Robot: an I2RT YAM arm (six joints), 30 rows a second.
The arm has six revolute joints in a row. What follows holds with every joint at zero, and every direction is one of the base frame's.
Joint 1 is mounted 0.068 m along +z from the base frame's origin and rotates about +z.
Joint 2 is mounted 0.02 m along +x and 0.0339 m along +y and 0.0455 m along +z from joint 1 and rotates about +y.
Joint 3 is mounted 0.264 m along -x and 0.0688 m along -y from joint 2 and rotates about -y.
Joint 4 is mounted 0.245 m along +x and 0.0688 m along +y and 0.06 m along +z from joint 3 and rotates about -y.
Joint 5 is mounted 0.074 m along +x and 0.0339 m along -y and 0.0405 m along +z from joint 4 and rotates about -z.
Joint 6 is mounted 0.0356 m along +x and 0.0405 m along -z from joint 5 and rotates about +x.
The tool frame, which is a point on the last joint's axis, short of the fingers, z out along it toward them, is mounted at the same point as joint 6; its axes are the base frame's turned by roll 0, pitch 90 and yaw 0 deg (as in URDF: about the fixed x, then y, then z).
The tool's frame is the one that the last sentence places.
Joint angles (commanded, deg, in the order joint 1, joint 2, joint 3, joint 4, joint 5, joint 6), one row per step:
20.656, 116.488, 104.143, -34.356, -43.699, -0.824
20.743, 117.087, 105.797, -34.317, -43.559, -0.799
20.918, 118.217, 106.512, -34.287, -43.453, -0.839
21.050, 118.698, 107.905, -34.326, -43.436, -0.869
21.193, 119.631, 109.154, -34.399, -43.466, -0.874
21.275, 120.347, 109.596, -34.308, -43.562, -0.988
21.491, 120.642, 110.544, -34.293, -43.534, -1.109
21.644, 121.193, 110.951, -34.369, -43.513, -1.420
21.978, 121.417, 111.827, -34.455, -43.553, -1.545
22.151, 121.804, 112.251, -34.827, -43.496, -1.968
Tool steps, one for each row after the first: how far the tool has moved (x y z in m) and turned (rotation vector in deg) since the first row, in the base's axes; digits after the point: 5 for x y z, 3 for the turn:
0.00322, 0.00190, 0.00467, 0.298, -1.039, -0.023
0.00662, 0.00466, -0.00007, 0.082, -0.738, 0.100
0.00886, 0.00666, 0.00395, 0.376, -1.583, 0.234
0.01208, 0.00918, 0.00355, 0.484, -1.806, 0.400
0.01427, 0.01081, 0.00050, 0.459, -1.704, 0.609
0.01524, 0.01310, 0.00350, 0.657, -2.433, 0.867
0.01653, 0.01498, 0.00128, 0.497, -2.489, 1.166
0.01662, 0.01805, 0.00433, 0.708, -3.109, 1.591
0.01705, 0.01976, 0.00312, 0.460, -3.160, 1.944

